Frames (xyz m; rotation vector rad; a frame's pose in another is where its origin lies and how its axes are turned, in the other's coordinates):
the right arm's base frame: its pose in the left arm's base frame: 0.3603 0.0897 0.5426 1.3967 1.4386 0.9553
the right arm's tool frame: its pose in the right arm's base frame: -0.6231 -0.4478 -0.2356 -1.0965 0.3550 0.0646
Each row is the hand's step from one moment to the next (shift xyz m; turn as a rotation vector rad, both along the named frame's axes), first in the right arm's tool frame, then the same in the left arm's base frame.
Working: the right arm's tool frame: its pose in the left arm's base frame: -0.0214 -0.5490 0.2415 0.4605 0.8123 1.7285

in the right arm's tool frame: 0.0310 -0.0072 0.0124 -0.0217 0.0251 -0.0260
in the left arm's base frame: 0.0036 0.0340 0.0004 -0.0277 -0.0317 0.0023
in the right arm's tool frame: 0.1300 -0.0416 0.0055 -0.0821 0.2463 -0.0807
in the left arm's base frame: -0.0081 0.1308 -0.0387 -0.1957 -0.1371 0.1297
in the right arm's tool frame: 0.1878 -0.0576 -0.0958 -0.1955 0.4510 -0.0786
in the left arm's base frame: -0.0826 0.1588 -0.1254 -0.2983 -0.2740 0.2895
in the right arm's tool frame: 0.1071 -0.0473 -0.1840 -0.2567 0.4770 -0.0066
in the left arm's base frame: -0.1236 0.0555 -0.1709 -0.2490 -0.3151 0.3636
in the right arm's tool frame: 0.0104 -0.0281 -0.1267 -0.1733 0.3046 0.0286
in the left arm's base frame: -0.0687 -0.0224 -0.1083 -0.1342 -0.2007 0.2556
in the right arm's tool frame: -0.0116 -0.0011 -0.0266 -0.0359 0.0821 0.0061
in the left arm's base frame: -0.0134 -0.0185 -0.0180 -0.0406 -0.0443 0.0668
